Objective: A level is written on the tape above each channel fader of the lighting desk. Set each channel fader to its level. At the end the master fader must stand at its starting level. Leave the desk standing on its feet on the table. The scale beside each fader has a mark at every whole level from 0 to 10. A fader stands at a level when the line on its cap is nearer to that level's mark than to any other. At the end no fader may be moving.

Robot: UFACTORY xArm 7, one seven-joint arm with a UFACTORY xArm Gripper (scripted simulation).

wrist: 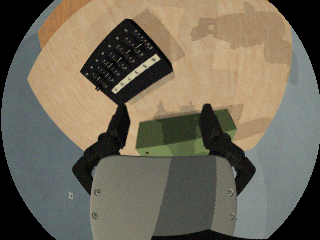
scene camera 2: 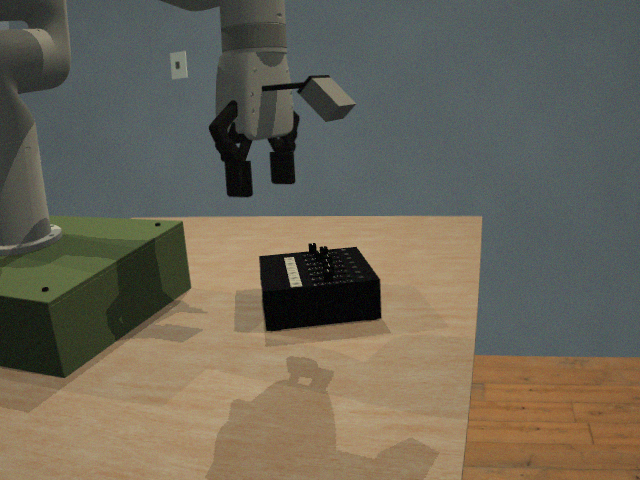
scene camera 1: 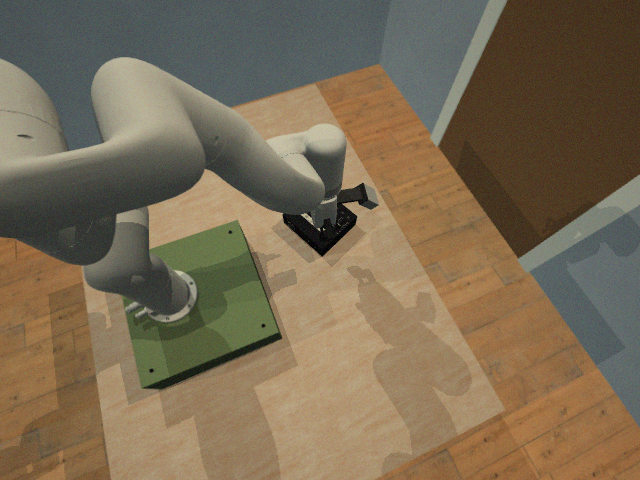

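My gripper (scene camera 2: pixel 262 189) is visible to me, and it is the same gripper (wrist: pixel 164 112) that the wrist view shows. Scene camera 1 gives me a sight of the gripper (scene camera 1: pixel 322 222) too.
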